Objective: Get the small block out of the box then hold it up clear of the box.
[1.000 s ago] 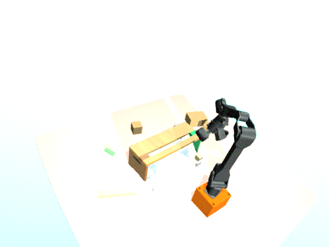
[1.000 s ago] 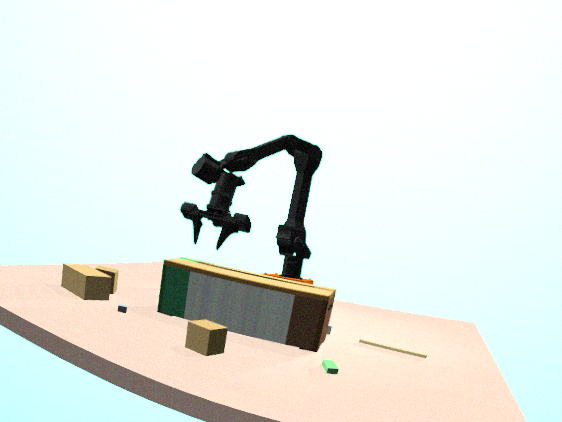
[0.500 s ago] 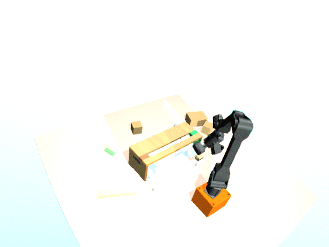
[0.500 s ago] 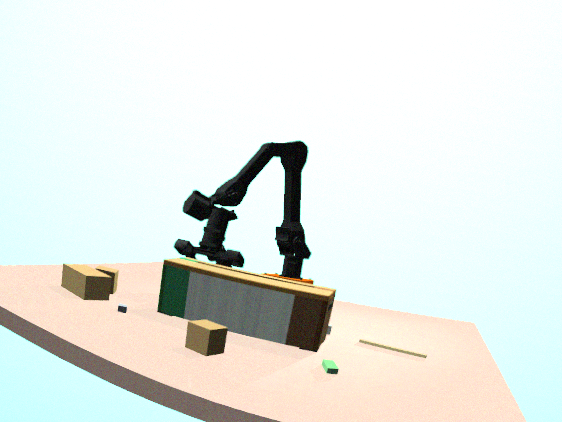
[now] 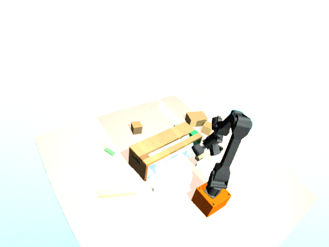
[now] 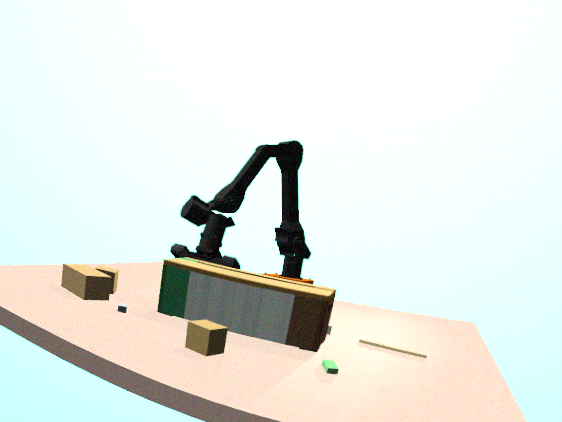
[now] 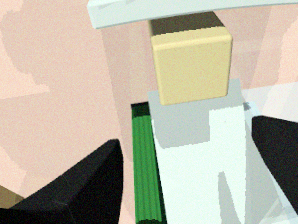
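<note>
Now: the cream block 20 mm behind my gripper tip, 10 mm to the left of it and 40 mm below it. Round my gripper tip: dark chip 260 mm ahead, 90 mm to the right, 40 mm below; wooden box 70 mm ahead, 160 mm to the left, 10 mm above; green block 310 mm ahead, 380 mm to the left, 50 mm below.
</note>
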